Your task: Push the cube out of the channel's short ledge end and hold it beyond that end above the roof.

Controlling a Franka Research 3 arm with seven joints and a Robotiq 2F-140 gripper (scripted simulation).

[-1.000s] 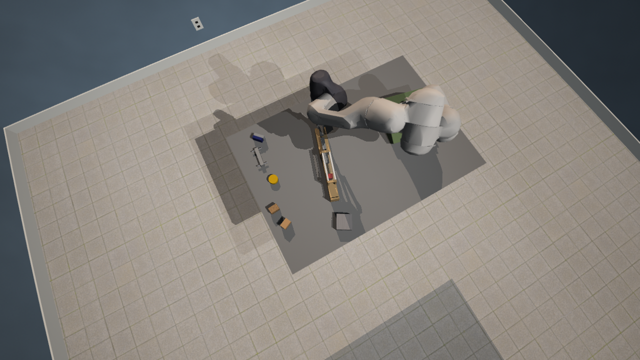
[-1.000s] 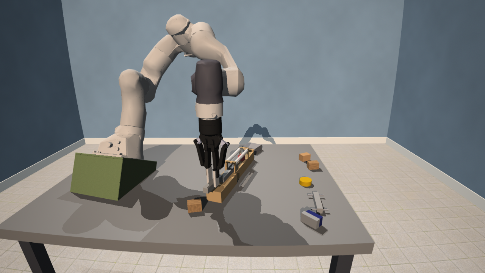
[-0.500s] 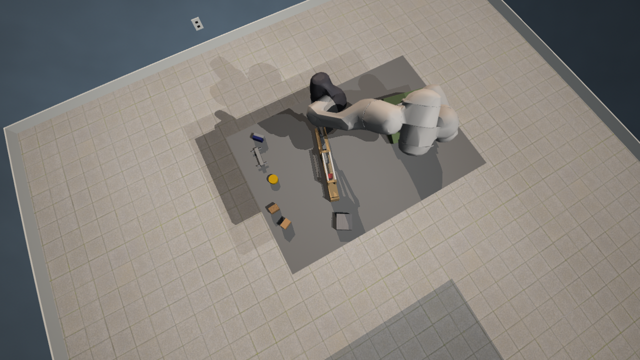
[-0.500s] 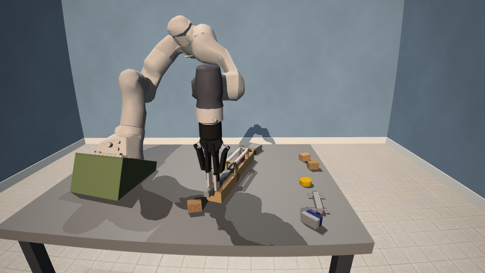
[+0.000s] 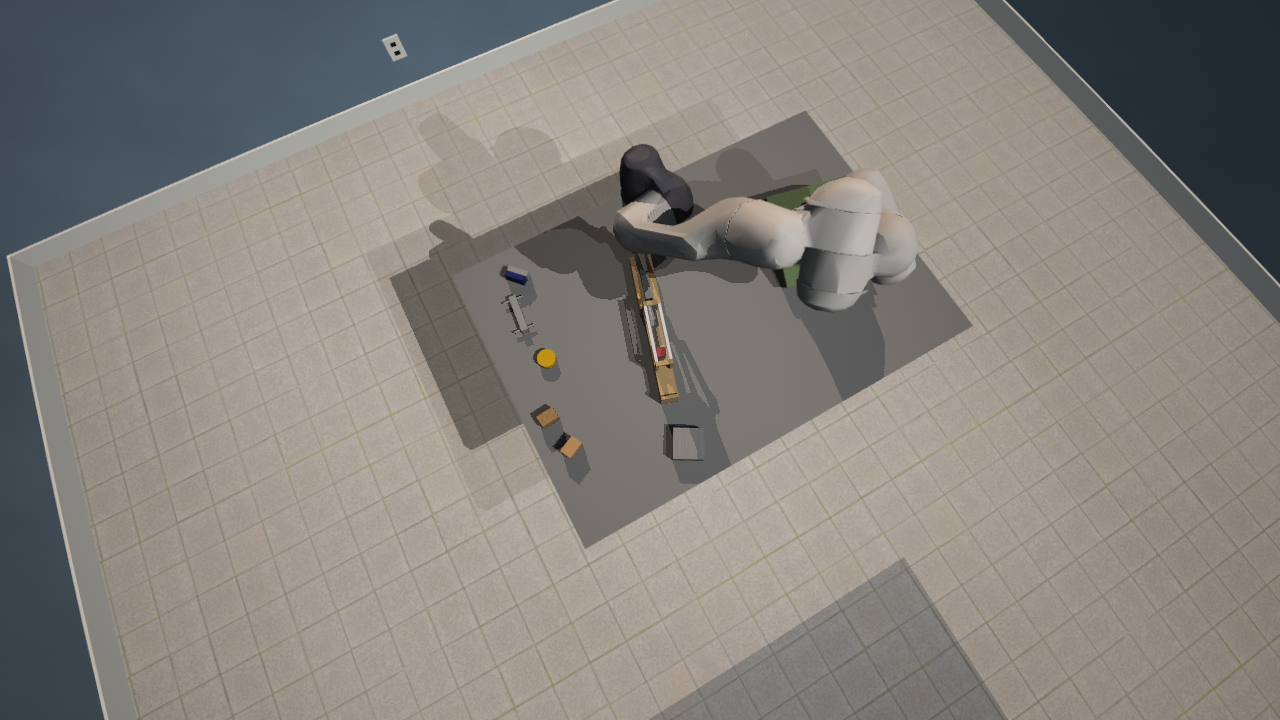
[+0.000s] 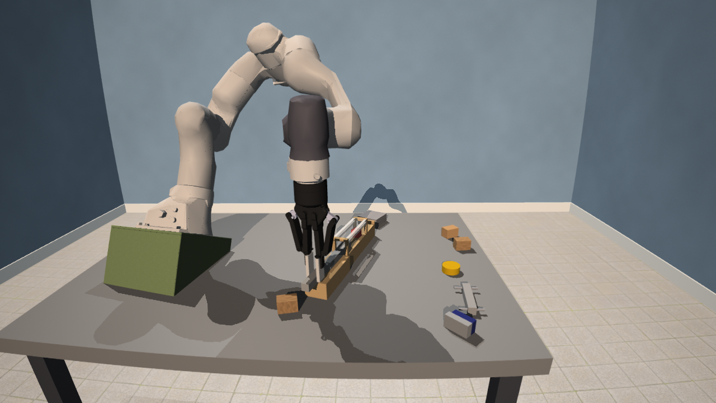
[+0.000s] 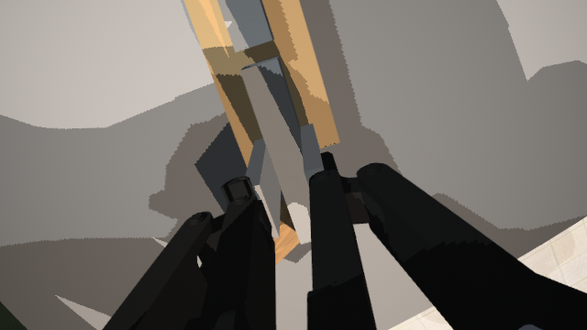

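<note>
Right now my hand is 100 mm short of the long wooden channel, 220 mm to the right of it and 30 mm above it. Round my hand: short grey bar 30 mm below; then red cube 120 mm ahead, 270 mm to the left, 30 mm below; then long grey bar 60 mm ahead, 130 mm to the left, 30 mm below.
</note>
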